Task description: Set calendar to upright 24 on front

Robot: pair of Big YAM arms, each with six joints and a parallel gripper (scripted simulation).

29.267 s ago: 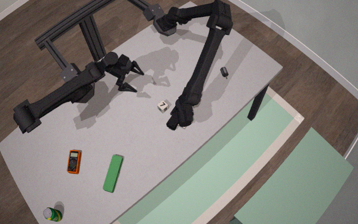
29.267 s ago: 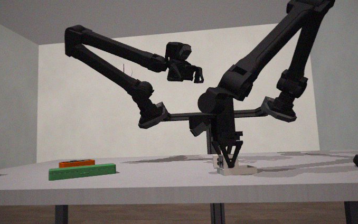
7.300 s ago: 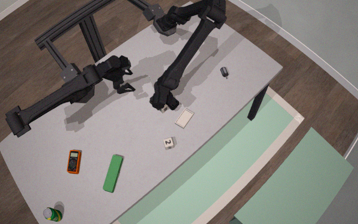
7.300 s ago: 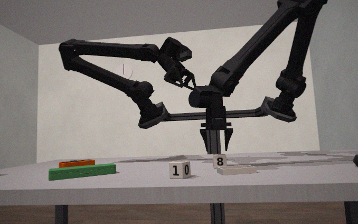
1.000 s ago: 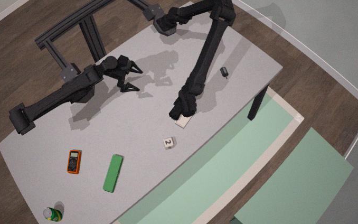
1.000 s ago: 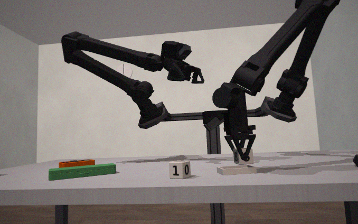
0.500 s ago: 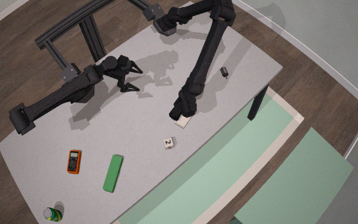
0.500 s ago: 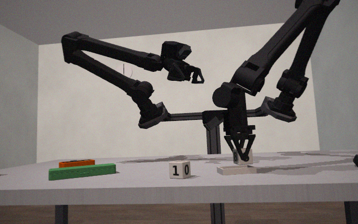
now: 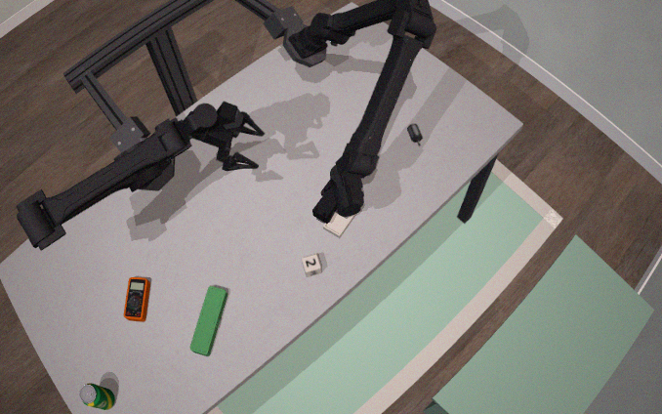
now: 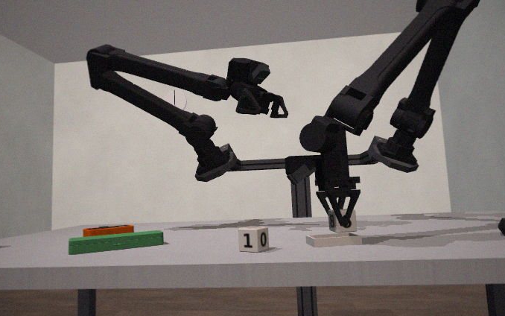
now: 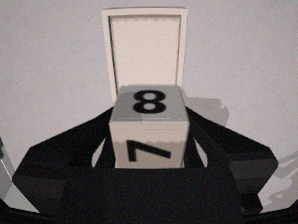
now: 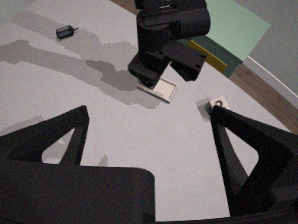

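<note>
Right now the calendar tray is 10 mm ahead of my left hand, 20 mm to the right of it and 40 mm below it. Also, from my left hand: green box (30 mm behind, 500 mm to the right, 30 mm below); then dark object (20 mm behind, 360 mm to the left, 30 mm below).
</note>
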